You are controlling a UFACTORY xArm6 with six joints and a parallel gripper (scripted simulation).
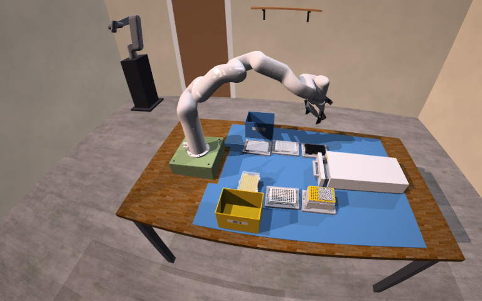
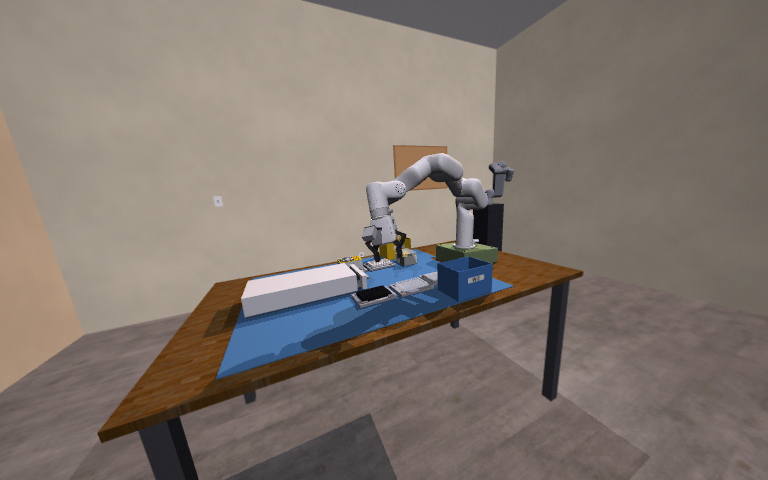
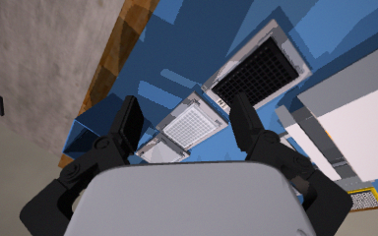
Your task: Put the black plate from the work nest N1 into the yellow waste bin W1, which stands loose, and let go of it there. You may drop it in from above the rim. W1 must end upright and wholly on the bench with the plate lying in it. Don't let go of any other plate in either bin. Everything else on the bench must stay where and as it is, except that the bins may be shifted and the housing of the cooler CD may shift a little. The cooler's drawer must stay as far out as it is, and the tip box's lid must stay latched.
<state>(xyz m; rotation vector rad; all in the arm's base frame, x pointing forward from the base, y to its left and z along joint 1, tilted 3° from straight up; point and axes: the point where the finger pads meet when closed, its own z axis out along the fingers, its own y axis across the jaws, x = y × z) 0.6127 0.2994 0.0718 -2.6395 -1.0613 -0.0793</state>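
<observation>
My gripper is now 17 cm above the black plate, 9 cm to the left of it and 4 cm short of it. The rest, counted from my hand: grey work nest: 18 cm below, 9 cm to the right, 4 cm ahead; drawer: 27 cm to the right, 18 cm ahead, 16 cm below; blue bin: 32 cm behind, 15 cm below, 4 cm to the left.
</observation>
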